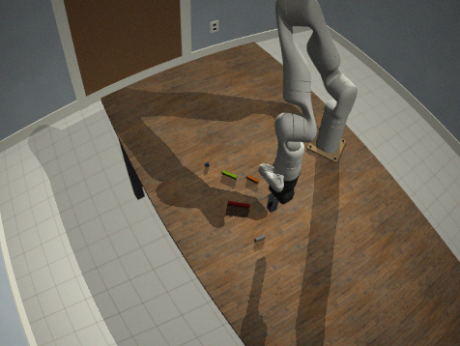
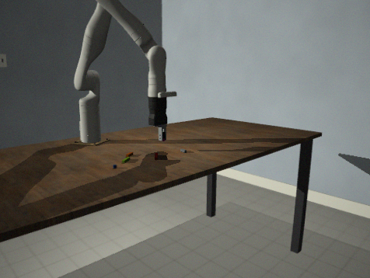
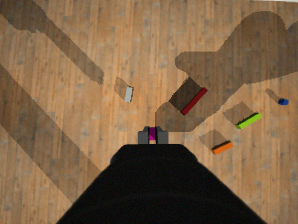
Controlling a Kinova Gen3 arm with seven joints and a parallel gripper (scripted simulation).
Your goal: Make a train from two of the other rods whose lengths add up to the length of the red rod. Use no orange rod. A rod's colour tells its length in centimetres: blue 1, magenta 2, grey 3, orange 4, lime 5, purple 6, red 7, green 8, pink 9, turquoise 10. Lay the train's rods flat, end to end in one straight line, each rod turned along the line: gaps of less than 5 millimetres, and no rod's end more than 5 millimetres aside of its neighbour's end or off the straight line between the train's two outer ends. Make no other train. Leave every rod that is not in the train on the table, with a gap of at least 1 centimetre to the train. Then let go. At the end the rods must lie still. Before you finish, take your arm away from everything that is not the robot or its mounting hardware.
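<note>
Now: hand 8 cm short of the grey rod, 4 cm to the right of it and 6 cm above it. Also, from my hand: orange rod: 6 cm behind, 14 cm to the right, 6 cm below; then magenta rod: 2 cm below; then red rod: 5 cm ahead, 10 cm to the right, 6 cm below.
</note>
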